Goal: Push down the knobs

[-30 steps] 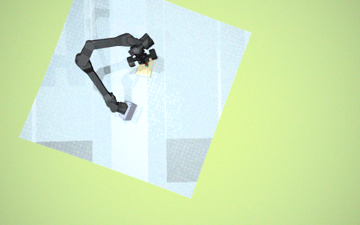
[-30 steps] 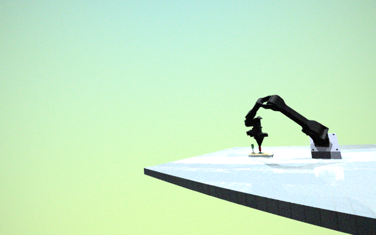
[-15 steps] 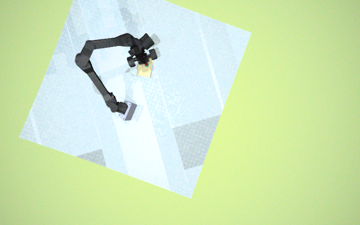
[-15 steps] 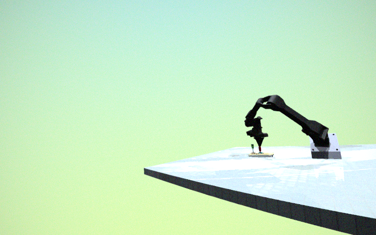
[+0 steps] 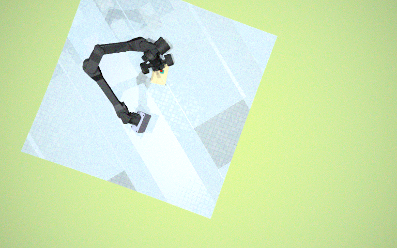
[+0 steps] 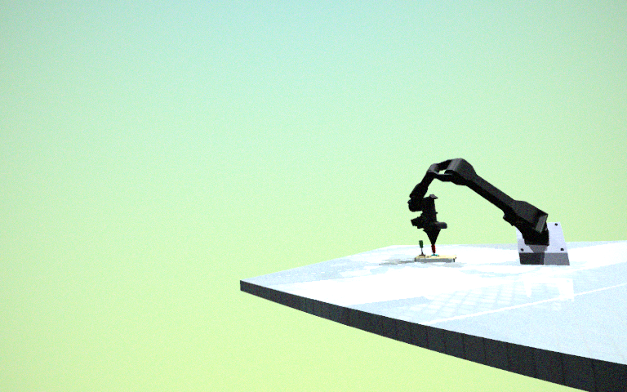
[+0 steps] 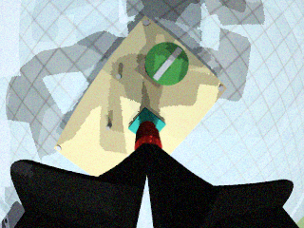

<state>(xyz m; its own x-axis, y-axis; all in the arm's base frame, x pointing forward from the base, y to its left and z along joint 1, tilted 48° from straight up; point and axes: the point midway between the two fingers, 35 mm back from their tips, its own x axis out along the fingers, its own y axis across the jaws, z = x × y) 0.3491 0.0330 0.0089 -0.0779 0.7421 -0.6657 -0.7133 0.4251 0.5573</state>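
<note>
My gripper tip is now 4 cm to the right of the green knob, 4 cm short of it and 1 cm below it. Also, from my gripper tip: red knob (2 cm below).
</note>
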